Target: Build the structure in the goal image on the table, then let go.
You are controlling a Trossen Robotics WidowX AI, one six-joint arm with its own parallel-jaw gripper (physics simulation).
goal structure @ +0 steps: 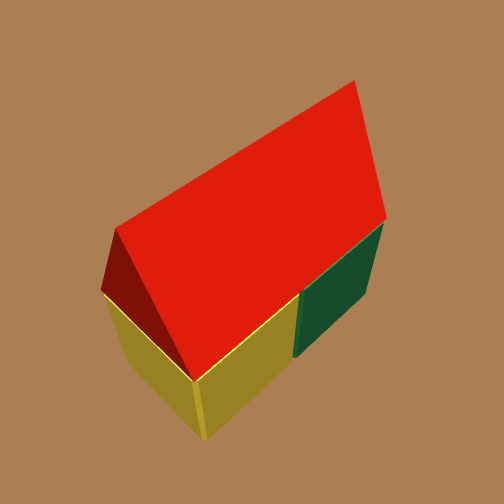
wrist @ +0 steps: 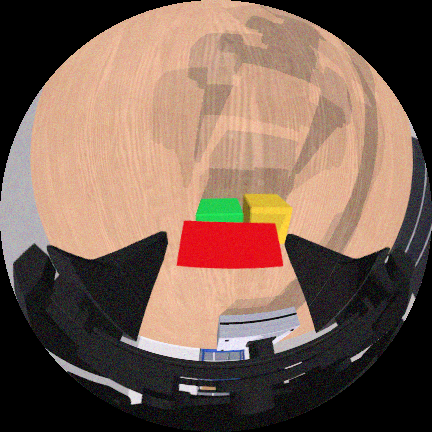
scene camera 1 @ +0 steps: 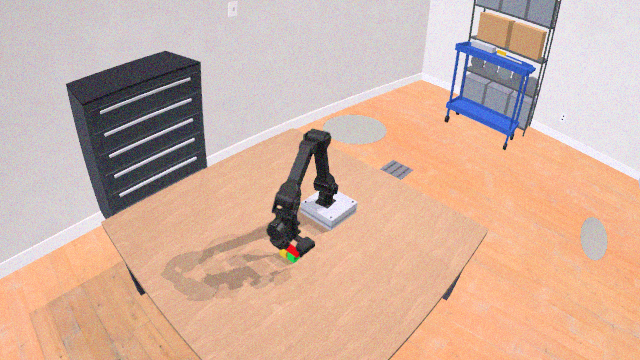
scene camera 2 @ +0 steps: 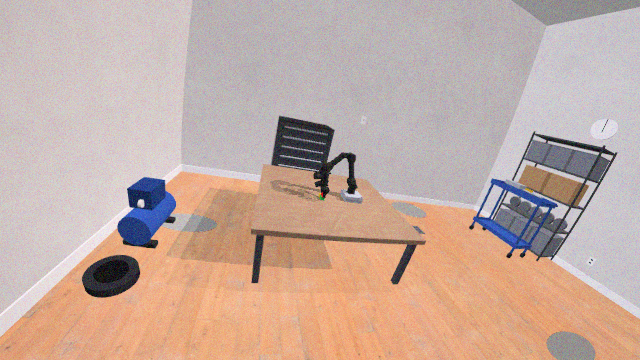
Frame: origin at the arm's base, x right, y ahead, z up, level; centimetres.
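Seen in the pictures: gripper, fingertip midpoint: (wrist: 228, 239) (scene camera 1: 292, 250) (scene camera 2: 322, 195); arm's base, link origin: (wrist: 259, 341) (scene camera 1: 325, 201) (scene camera 2: 350, 192).
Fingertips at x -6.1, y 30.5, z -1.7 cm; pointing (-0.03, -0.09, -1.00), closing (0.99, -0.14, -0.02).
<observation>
Pixels of each thing's top centre, then the offset from my fingertips to it. Level surfaces: height alone.
- red block, top centre: (wrist: 230, 275) (scene camera 1: 294, 244) dx -0.1, dy -1.1, dz +2.4 cm
- green block, top centre: (wrist: 219, 234) (scene camera 1: 293, 252) dx -0.6, dy +0.1, dz -0.6 cm
- yellow block, top centre: (wrist: 269, 227) (scene camera 1: 285, 248) dx +3.2, dy +0.3, dz -0.6 cm
- table, surface height: dz -3.9 cm
A red block (scene camera 1: 292, 250) (wrist: 230, 245) lies across a green block (scene camera 1: 292, 258) (wrist: 219, 207) and a yellow block (scene camera 1: 283, 253) (wrist: 265, 202), partly covering both. It looks raised or tilted on them; how it rests is hard to tell. The green and yellow blocks are side by side on the table (scene camera 1: 350, 290) (scene camera 2: 320, 220) (wrist: 115, 125), with a narrow gap in the wrist view. My gripper (scene camera 1: 296, 248) (wrist: 228, 239) is open, pointing down, with a finger on each side of the red block and a gap to each. In scene camera 2 the blocks are tiny beside the fingers.
The arm's white base plate (scene camera 1: 330, 214) (scene camera 2: 351, 197) (wrist: 257, 325) stands on the table behind the blocks, on the arm's side. A dark drawer cabinet (scene camera 1: 145, 130) (scene camera 2: 303, 142) stands beyond the table. A blue cart (scene camera 1: 482, 116) (scene camera 2: 501, 234) and a blue compressor (scene camera 2: 145, 215) stand on the floor away from it.
</observation>
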